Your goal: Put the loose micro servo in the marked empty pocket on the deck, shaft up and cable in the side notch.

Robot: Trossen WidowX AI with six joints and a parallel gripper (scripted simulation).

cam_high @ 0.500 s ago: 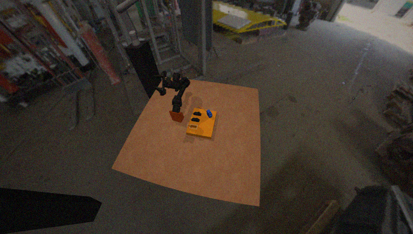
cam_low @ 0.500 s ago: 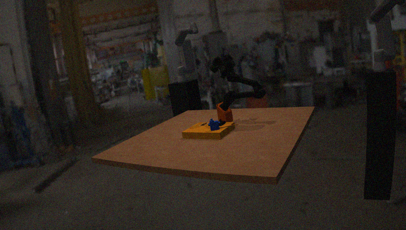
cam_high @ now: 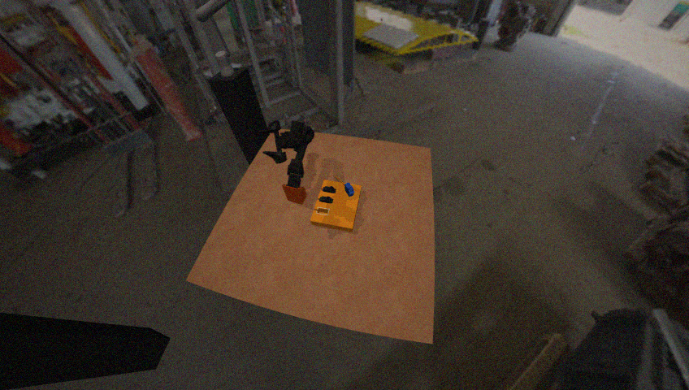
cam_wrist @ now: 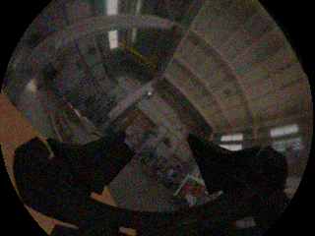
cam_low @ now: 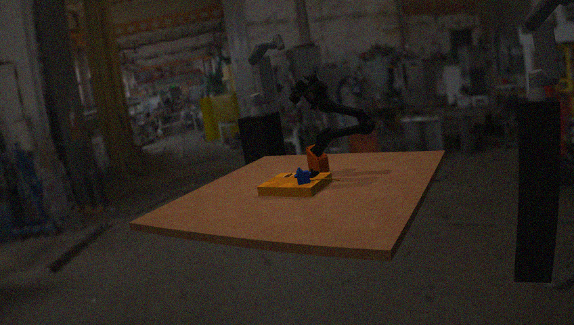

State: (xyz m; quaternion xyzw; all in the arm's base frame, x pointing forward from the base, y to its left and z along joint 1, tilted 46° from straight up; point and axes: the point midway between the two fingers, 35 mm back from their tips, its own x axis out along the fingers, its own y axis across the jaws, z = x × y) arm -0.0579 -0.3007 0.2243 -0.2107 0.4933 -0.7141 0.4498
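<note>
My gripper tip is now 50 cm above the deck, 34 cm short of it and 7 cm to the right of it.
</note>
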